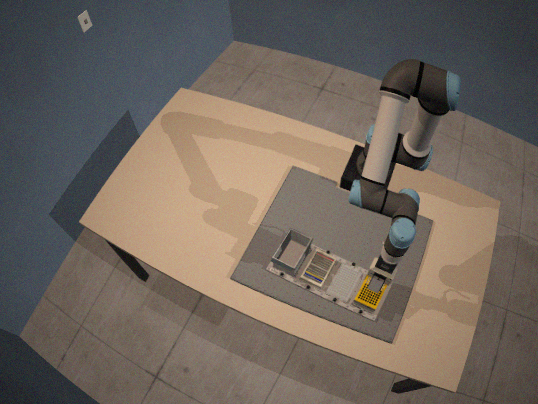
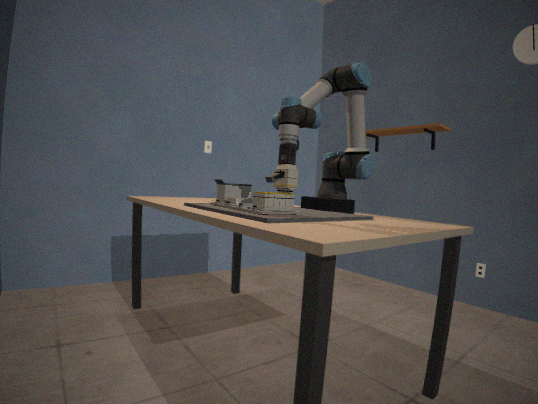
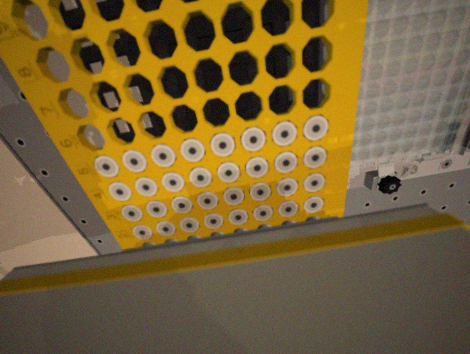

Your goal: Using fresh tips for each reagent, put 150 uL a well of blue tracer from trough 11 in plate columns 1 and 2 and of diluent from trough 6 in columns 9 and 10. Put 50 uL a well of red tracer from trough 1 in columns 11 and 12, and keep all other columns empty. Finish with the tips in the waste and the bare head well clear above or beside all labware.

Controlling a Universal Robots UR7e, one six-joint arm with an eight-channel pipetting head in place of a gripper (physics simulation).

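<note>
The yellow tip rack (image 1: 369,298) (image 2: 273,201) (image 3: 345,150) shows empty holes at 6 and above. Four full rows of pale tips lie between those holes and my head, and part of another row peeks out at the head's edge. My pipetting head (image 1: 382,272) (image 2: 285,186) (image 3: 235,295) is low over the robot-side end of the rack; its underside and any tips on it are hidden. The pale plate (image 1: 345,281) (image 3: 410,85) is beside the rack; its well contents cannot be read. The trough reservoir (image 1: 319,268) has coloured strips, with blue at its front end.
The grey open waste bin (image 1: 286,265) (image 2: 227,193) stands beyond the reservoir, its walls higher than the labware. A black knob (image 3: 389,184) sits by the plate's corner. The labware stands on a dark mat (image 1: 320,210), with the arm's black base (image 1: 353,167) (image 2: 327,204) behind.
</note>
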